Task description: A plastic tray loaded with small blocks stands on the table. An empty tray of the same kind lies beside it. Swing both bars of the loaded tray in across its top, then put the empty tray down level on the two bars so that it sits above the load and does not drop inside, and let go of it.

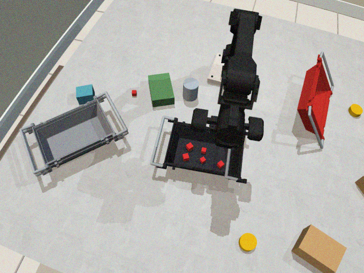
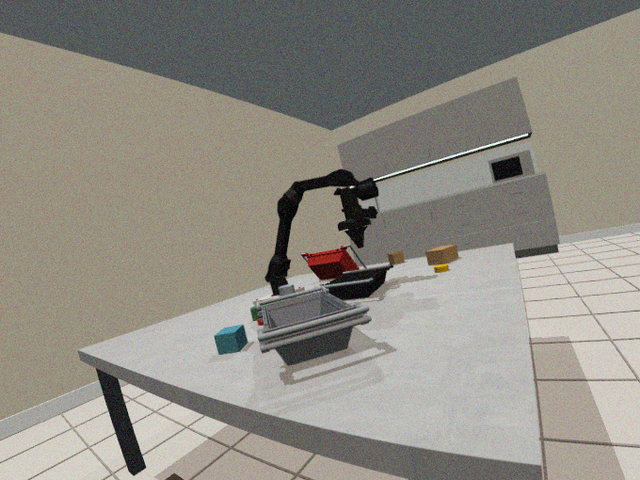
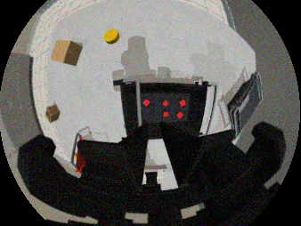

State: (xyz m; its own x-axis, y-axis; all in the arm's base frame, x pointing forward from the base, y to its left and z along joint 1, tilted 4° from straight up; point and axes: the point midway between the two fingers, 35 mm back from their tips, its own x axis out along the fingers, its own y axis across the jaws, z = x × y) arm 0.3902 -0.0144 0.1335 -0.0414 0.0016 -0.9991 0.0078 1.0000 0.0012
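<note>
My gripper tip is 34 cm to the right of the red tray, 27 cm past it and 7 cm above it. The rest, counted from my gripper tip: tan box 32 cm to the left, 24 cm ahead, 11 cm below; green block 25 cm behind, 23 cm to the right, 12 cm below; grey cylinder 26 cm behind, 12 cm to the right, 11 cm below.
</note>
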